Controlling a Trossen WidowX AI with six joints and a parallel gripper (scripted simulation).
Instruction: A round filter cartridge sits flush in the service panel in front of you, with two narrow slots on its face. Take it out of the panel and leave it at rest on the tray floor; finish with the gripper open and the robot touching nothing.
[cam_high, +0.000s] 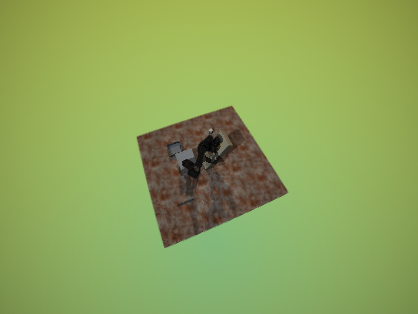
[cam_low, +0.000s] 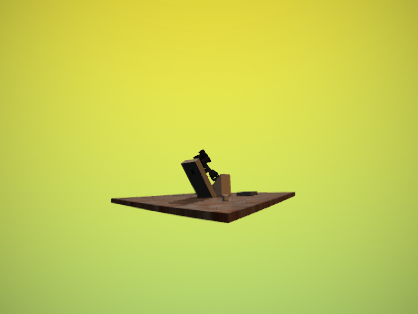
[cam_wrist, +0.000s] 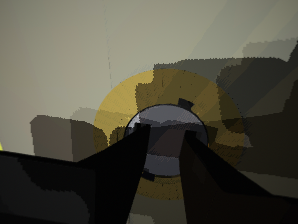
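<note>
The round filter cartridge is 1 cm below my gripper tip and 1 cm ahead of it. From my gripper tip the other things lie so: service panel (8 cm below, 4 cm behind); grey tray (38 cm behind, 33 cm to the left, 24 cm below).
</note>
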